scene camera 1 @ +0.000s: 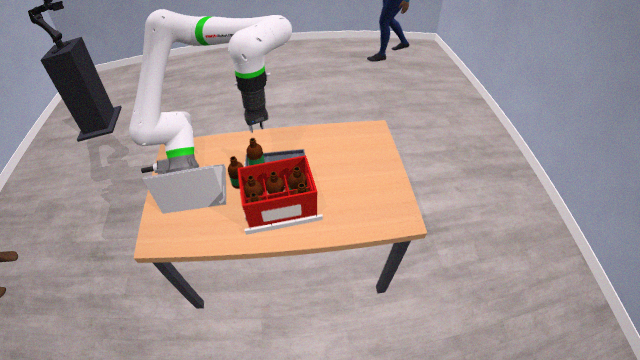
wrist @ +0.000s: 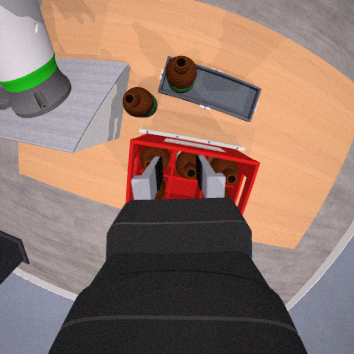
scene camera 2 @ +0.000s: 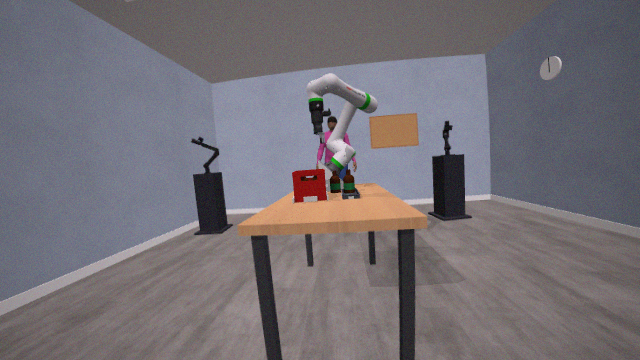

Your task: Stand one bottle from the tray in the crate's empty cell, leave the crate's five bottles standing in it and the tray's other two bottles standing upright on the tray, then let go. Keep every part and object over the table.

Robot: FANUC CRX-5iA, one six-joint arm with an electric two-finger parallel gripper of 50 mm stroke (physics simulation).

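Frame: origin at the arm's base, x ahead, y left, z up, level; millimetres.
Seen in the pictures: gripper, fingertip midpoint: (scene camera 1: 256, 129) (wrist: 178, 166) (scene camera 2: 322, 143); arm's base, link origin: (scene camera 1: 182, 170) (wrist: 41, 95) (scene camera 2: 331, 170).
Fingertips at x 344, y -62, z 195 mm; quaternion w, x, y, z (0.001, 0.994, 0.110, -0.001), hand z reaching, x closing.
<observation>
Pixels of each thing's top centre, then the offset from my fingertips to it. "*": a spot on its surface instead. Level surfaces: height alone.
- red crate, top centre: (wrist: 188, 192) (scene camera 1: 275, 179) (scene camera 2: 309, 170) 100 mm right, 39 mm ahead, 168 mm down
- dark tray, top centre: (wrist: 210, 87) (scene camera 1: 275, 159) (scene camera 2: 349, 191) 147 mm left, 59 mm ahead, 318 mm down
- upright green-label bottle, top centre: (wrist: 180, 61) (scene camera 1: 252, 139) (scene camera 2: 348, 169) 157 mm left, 27 mm back, 184 mm down
- white strip, surface spot: (scene camera 1: 285, 224) * 204 mm right, 46 mm ahead, 321 mm down
- table, surface height: 344 mm down
The red crate (scene camera 1: 309, 206) (scene camera 2: 310, 189) (wrist: 131, 167) stands on the table and holds five brown bottles upright; its empty cell (wrist: 181, 187) is in the middle of one row. The dark tray (scene camera 1: 303, 151) (scene camera 2: 351, 196) (wrist: 227, 95) bears one upright green-label bottle (scene camera 1: 254, 150) (scene camera 2: 348, 183) (wrist: 181, 73) at one end. Another green-label bottle (scene camera 1: 235, 172) (scene camera 2: 335, 183) (wrist: 140, 102) stands upright on the table beside the tray. A third loose bottle does not show in any view. My gripper (scene camera 1: 257, 129) (scene camera 2: 321, 139) (wrist: 178, 166) is open and empty, high above the table.
A grey slanted block (scene camera 1: 187, 190) (wrist: 65, 105) at the robot's base stands near the loose bottle. A white strip (scene camera 1: 285, 224) lies along the crate's foot. The table (scene camera 1: 365, 175) (scene camera 2: 335, 212) (wrist: 300, 125) ends a short way beyond the crate.
</observation>
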